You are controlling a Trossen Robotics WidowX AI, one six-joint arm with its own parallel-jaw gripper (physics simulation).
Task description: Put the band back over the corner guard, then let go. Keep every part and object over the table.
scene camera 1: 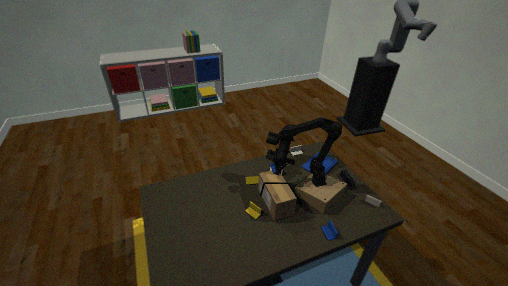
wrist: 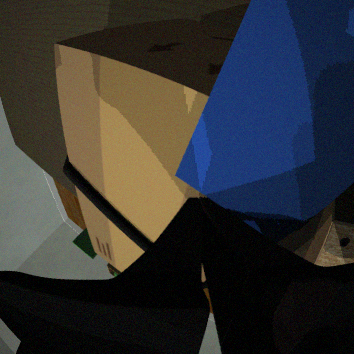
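Seen in the pictures: gripper, fingertip midpoint: (scene camera 1: 276, 174) (wrist: 197, 207); arm's base, link origin: (scene camera 1: 319, 182).
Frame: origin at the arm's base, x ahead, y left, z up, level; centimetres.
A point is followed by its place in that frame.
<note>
The cardboard box (scene camera 1: 281, 202) {y 13.7, x 29.4, z 6.8 cm} (wrist: 135, 150) {y -6.1, x 28.1, z 7.1 cm} stands on the table. The black band (scene camera 1: 273, 183) {y 0.6, x 28.9, z 7.5 cm} (wrist: 107, 203) {y -0.1, x 29.7, z 7.1 cm} runs across the box top and bends down its side; in the wrist view it passes out of sight behind the fingers. A blue corner guard (scene camera 1: 273, 169) {y -9.6, x 25.1, z 7.8 cm} (wrist: 260, 100) {y -10.9, x 24.5, z 7.8 cm} is at the far end of the box, partly hidden by the gripper in the scene view. It fills the upper right of the wrist view. My gripper (scene camera 1: 279, 173) {y -5.4, x 24.6, z 7.4 cm} (wrist: 197, 207) {y -5.4, x 24.6, z 7.4 cm} is shut and empty, its tips low beside the guard's edge and the band. Whether they touch either is not clear.
Yellow guards (scene camera 1: 251, 180) {y -17.4, x 35.6, z -5.2 cm} (scene camera 1: 254, 211) {y 4.8, x 40.5, z -6.6 cm} lie left of the box. Another blue guard (scene camera 1: 330, 231) {y 27.7, x 7.1, z -6.5 cm} is near the front edge, and a white one (scene camera 1: 372, 200) {y 17.2, x -25.1, z -4.4 cm} at the right. The arm's wooden base (scene camera 1: 325, 194) {y 10.6, x 2.0, z 1.4 cm} (wrist: 337, 245) {y -0.4, x 11.8, z -0.9 cm} stands close to the box's right side.
</note>
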